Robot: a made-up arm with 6 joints.
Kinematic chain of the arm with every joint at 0, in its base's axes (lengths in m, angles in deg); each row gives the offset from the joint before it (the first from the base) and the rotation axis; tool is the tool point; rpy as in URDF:
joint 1: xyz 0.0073 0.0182 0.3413 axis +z
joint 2: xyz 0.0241 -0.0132 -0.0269 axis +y
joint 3: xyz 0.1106 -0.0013 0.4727 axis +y
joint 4: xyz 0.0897 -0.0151 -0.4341 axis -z
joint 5: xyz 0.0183 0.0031 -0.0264 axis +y
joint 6: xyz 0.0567 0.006 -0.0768 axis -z
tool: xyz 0.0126 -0.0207 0.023 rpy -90 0 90
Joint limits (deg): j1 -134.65..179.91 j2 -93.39..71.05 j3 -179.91..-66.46 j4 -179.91..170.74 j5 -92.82..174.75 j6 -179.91..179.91
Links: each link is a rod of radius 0.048 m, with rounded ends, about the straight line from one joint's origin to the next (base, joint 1, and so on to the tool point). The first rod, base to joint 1, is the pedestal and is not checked.
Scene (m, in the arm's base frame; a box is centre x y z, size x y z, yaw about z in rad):
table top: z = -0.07
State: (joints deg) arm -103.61 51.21 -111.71 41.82 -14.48 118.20
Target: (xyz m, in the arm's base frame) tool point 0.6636 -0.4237 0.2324
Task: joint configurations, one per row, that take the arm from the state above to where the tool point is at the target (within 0.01 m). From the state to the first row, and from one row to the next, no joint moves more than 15 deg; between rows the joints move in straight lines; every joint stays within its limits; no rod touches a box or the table.
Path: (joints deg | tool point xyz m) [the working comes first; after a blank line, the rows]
Joints at the target: -29.41 40.43 -70.12 39.96 -11.59 118.61
Straight joint move there: clear.

1: -88.77 49.05 -103.39 41.45 -13.90 118.28 | -0.0377 -0.9296 0.3616
2: -73.93 46.90 -95.07 41.08 -13.32 118.36 | 0.1987 -0.8799 0.3253
3: -59.09 44.74 -86.75 40.70 -12.74 118.45 | 0.4041 -0.7690 0.2913
4: -44.25 42.59 -78.44 40.33 -12.17 118.53 | 0.5625 -0.6110 0.2602
5: -29.41 40.43 -70.12 39.96 -11.59 118.61 | 0.6636 -0.4237 0.2324

